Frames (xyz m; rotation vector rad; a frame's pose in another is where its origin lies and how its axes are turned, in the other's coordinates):
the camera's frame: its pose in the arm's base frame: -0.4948 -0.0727 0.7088 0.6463 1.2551 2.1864
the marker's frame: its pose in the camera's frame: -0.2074 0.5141 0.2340 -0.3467 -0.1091 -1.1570
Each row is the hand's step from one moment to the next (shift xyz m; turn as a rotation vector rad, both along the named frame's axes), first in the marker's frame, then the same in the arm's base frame.
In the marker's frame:
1: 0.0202 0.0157 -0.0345 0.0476 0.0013 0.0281
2: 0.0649 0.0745 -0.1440 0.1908 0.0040 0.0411
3: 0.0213 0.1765 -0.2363 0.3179 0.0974 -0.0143
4: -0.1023 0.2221 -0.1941 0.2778 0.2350 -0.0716
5: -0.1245 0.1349 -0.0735 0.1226 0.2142 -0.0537
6: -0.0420 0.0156 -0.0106 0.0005 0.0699 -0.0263
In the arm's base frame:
1: -0.0288 0.0034 -0.0316 0.0141 0.0529 -0.0076
2: -0.1293 0.0014 -0.1174 0.0248 0.1751 -0.0827
3: -0.2644 -0.0490 -0.1231 -0.0773 0.2776 -0.1665
4: -0.2913 -0.1122 -0.0031 -0.2276 0.2589 -0.1367
5: -0.1595 -0.0954 0.0675 -0.2085 0.1373 -0.0383
6: -0.0208 -0.0342 0.0228 -0.0740 0.0087 0.0047

